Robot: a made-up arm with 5 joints.
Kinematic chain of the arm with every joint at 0, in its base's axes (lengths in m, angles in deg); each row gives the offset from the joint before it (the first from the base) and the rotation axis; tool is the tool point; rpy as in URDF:
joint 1: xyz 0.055 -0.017 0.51 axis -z
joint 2: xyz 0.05 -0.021 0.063 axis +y
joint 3: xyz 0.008 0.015 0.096 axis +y
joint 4: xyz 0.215 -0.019 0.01 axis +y
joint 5: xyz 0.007 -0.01 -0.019 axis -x
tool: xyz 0.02 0 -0.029 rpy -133.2 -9.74 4.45
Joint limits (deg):
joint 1: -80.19..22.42
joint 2: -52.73..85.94
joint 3: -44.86..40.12
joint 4: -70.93..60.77
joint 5: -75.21..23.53
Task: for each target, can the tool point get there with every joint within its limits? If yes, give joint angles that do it. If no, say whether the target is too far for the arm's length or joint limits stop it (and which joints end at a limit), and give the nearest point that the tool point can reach.
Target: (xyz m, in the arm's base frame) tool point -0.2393 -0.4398 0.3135
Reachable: no: too far | nearest point 0.0254 -0.0595 0.3765 | short by 0.468 m
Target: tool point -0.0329 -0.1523 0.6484
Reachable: no: joint limits stop it (at a limit: joint 2, joint 3, joint 4, joint 5) | nearest point 0.0289 -0.0571 0.8290 | short by 0.213 m
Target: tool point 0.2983 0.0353 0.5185
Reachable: yes | joints -16.74 25.78 5.84 49.74 -31.23
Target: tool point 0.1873 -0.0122 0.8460
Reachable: yes | joints -11.78 -33.96 -32.58 21.02 -26.06
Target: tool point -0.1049 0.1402 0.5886
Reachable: no: joint limits stop it (at a limit: joint 1, joint 3, joint 4) | nearest point 0.0973 0.1808 0.6036 | short by 0.207 m
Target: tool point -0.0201 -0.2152 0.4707
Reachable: no: joint limits stop it (at a limit: joint 1, joint 2, joint 3, joint 4, joint 5) | nearest point 0.0432 -0.0625 0.4406 | short by 0.168 m
